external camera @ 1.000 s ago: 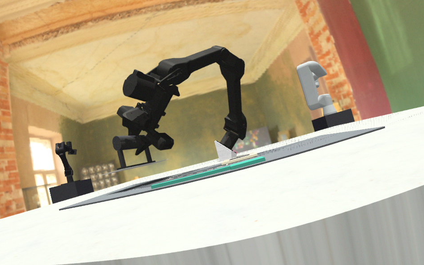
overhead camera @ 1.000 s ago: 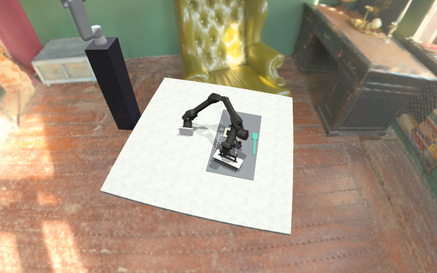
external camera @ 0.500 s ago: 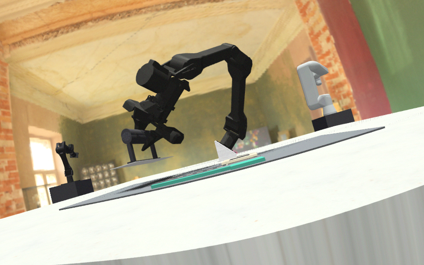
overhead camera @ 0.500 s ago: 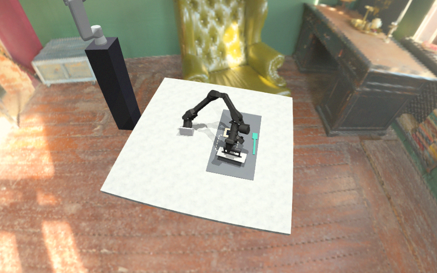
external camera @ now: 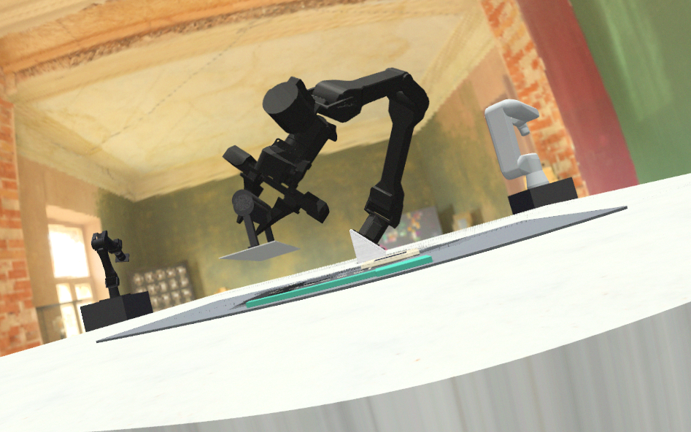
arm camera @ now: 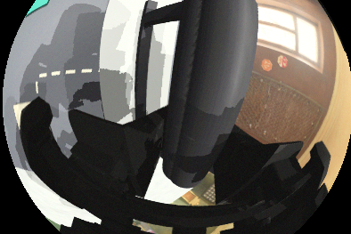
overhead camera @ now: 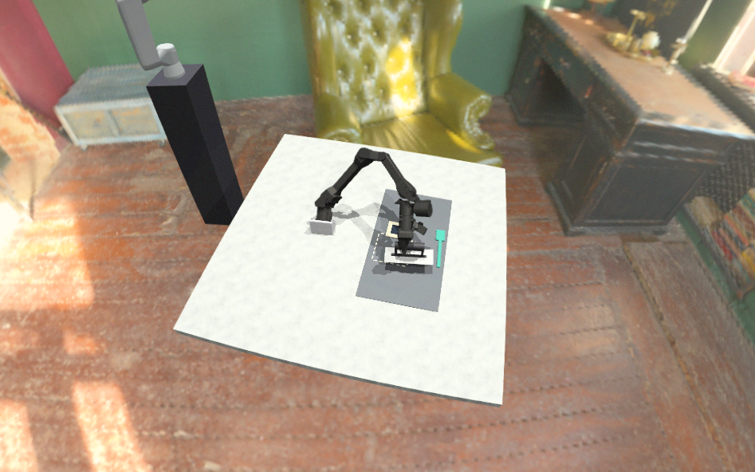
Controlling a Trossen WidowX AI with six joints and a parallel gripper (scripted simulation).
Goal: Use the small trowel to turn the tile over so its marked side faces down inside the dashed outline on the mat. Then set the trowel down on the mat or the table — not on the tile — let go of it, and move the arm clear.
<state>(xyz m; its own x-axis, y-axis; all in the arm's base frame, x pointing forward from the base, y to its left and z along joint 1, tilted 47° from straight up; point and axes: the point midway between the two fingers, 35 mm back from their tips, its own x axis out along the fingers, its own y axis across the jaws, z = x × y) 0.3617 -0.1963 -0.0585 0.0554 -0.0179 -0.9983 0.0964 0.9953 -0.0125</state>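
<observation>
Now: the black-handled float 3 cm to the left of my gripper tip and 1 cm below it. From my gripper tip the other things lie so: cream tile (21 cm to the left, 10 cm below, 3 cm behind); teal trowel (17 cm ahead, 15 cm to the left, 10 cm below); grey mat (14 cm to the left, 13 cm below, 3 cm ahead).
</observation>
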